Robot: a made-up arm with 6 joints. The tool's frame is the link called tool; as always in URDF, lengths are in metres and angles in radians.
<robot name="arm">
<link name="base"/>
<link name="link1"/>
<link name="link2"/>
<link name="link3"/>
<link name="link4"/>
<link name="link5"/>
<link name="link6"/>
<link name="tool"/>
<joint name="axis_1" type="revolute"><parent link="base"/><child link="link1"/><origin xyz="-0.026 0.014 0.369" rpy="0 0 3.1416"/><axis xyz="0 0 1"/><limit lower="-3.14" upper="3.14" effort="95" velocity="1.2"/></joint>
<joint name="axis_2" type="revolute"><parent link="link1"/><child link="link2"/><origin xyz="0.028 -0.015 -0.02" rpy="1.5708 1.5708 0"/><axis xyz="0 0 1"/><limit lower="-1.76" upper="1.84" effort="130" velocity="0.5"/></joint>
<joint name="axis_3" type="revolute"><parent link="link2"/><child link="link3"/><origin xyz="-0.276 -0.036 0.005" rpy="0 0 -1.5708"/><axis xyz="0 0 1"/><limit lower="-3.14" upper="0.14" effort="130" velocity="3.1"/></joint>
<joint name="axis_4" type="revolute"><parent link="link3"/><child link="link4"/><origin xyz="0.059 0.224 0.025" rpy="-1.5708 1.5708 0"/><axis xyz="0 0 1"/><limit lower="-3.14" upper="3.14" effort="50" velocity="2.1"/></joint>
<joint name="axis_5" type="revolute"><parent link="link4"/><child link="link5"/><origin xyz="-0.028 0.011 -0.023" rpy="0 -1.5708 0"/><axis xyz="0 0 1"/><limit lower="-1.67" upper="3.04" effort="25" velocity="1.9"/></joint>
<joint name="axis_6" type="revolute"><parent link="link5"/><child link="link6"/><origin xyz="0.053 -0.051 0.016" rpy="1.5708 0 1.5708"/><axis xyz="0 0 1"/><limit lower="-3.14" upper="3.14" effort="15" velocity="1.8"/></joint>
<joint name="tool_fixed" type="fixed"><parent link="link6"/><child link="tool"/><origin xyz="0.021 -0.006 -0.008" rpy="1.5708 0 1.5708"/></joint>
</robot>
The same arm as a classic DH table. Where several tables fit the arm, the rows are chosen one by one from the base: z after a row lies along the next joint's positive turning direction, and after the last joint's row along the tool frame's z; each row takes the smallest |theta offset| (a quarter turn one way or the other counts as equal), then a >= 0, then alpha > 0; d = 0 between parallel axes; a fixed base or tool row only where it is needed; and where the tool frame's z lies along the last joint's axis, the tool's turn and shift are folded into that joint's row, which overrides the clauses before.
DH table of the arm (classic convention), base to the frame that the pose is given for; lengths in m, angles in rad. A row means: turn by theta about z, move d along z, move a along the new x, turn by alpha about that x. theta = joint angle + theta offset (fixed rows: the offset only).
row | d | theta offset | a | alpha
base (fixed) | 0.0000 | -0.4939 | -0.0295 | 0.0000
axis_1 | 0.3490 | 0.4939 | -0.0280 | -1.5708
axis_2 | 0.0000 | -1.4411 | 0.2783 | 0.0000
axis_3 | 0.0450 | 1.4411 | 0.0590 | -1.5708
axis_4 | 0.2010 | 0.0000 | -0.0110 | 1.5708
axis_5 | 0.0440 | 0.0000 | 0.0510 | -1.5708
axis_6 | 0.0450 | 1.5708 | 0.0060 | -1.5708
tool (fixed) | 0.0210 | 3.1416 | 0.0000 | 0.0000
Joint limits (rad, base to tool): -3.1400..3.1400 -1.7600..1.8400 -3.1400..0.1400 -3.1400..3.1400 -1.6700..3.0400 -3.1400..3.1400

